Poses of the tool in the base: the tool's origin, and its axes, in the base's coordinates. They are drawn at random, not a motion.
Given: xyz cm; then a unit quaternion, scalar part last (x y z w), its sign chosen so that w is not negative.
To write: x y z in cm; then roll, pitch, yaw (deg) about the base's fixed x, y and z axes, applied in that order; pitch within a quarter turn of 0, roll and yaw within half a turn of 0. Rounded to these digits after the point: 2 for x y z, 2 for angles.
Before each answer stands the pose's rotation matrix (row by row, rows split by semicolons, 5 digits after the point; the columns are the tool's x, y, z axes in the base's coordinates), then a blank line. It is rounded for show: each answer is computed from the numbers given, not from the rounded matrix.
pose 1, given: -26.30 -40.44 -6.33 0.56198 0.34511 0.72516 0.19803
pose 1, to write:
-0.28992 0.10068 0.95174; 0.67510 -0.68336 0.27794; 0.67837 0.72310 0.13015

-26.30 -40.44 -6.33 79.80 -42.72 113.24
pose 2, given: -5.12 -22.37 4.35 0.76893 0.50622 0.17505 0.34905
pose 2, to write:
0.42619 0.65630 0.62260; 0.90071 -0.24380 -0.35957; -0.08419 0.71402 -0.69504

-5.12 -22.37 4.35 134.23 4.83 64.68
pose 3, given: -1.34 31.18 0.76 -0.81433 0.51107 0.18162 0.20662
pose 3, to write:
0.41165 -0.90741 -0.08460; -0.75730 -0.39223 0.52215; -0.50699 -0.15087 -0.84865

-1.34 31.18 0.76 -169.92 30.46 -61.47
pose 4, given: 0.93 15.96 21.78 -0.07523 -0.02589 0.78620 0.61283
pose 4, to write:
-0.23756 -0.95972 -0.15002; 0.96751 -0.24754 0.05150; -0.08656 -0.13292 0.98734

0.93 15.96 21.78 -7.67 4.97 103.80
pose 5, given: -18.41 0.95 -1.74 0.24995 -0.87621 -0.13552 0.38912
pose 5, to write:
-0.57222 -0.33255 -0.74965; -0.54349 0.83832 0.04297; 0.61416 0.43201 -0.66044

-18.41 0.95 -1.74 146.81 -37.89 -136.48
